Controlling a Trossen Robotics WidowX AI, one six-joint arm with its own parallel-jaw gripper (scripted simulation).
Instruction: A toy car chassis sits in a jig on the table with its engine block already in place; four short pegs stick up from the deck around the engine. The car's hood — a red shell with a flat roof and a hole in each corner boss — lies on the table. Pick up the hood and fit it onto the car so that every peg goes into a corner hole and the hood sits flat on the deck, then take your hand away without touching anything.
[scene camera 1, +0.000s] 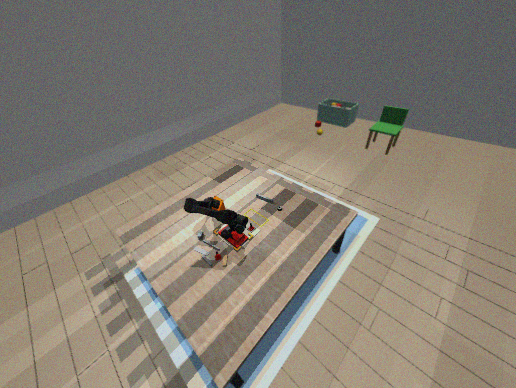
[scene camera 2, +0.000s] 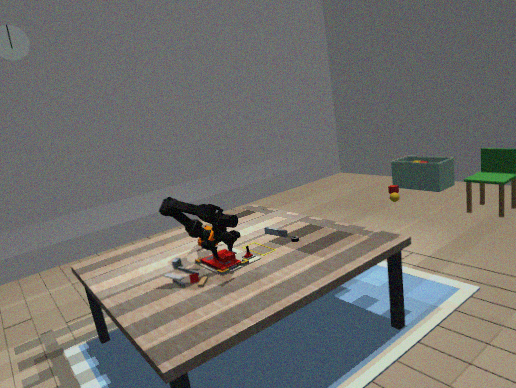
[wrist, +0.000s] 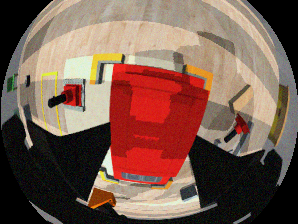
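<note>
A yellow-edged jig is in view, and the gripper carries a red hood.
</note>
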